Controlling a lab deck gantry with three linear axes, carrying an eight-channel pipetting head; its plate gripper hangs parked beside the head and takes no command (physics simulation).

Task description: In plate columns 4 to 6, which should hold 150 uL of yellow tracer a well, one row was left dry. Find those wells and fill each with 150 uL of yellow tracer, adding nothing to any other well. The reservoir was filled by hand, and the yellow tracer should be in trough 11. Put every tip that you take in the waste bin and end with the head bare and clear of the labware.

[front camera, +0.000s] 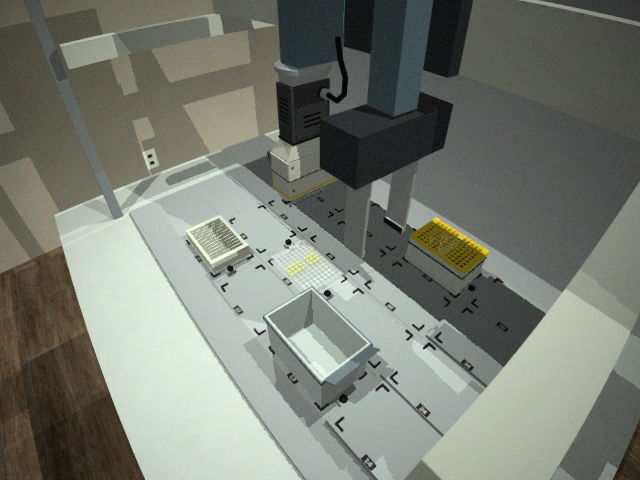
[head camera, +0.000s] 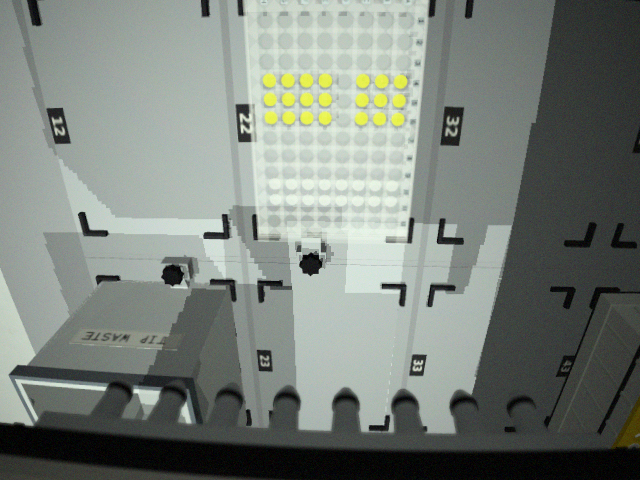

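Note:
The plate (front camera: 320,272) (head camera: 261,165) shows yellow wells in columns 4 to 6, with a dry gap at row D. Two columns near its lower end in the head view look whitish. The cream reservoir (front camera: 232,260) stands at the left; its trough contents cannot be read. The yellow-topped tip rack (front camera: 439,273) (head camera: 589,372) stands at the right. The grey waste bin (front camera: 297,369) (head camera: 129,320) stands in front. The pipetting head (front camera: 305,167) hangs beyond the plate; its nozzles (head camera: 345,405) look bare. The parked plate gripper (front camera: 376,240) is open and empty, between the plate and the tip rack in the front view.
The dark gripper block (front camera: 356,144) hangs beside the head. Black locating knobs (front camera: 327,293) (head camera: 310,264) stand by the labware. A pale frame beam (front camera: 542,356) crosses the right front, and a grey post (front camera: 77,113) stands at the left.

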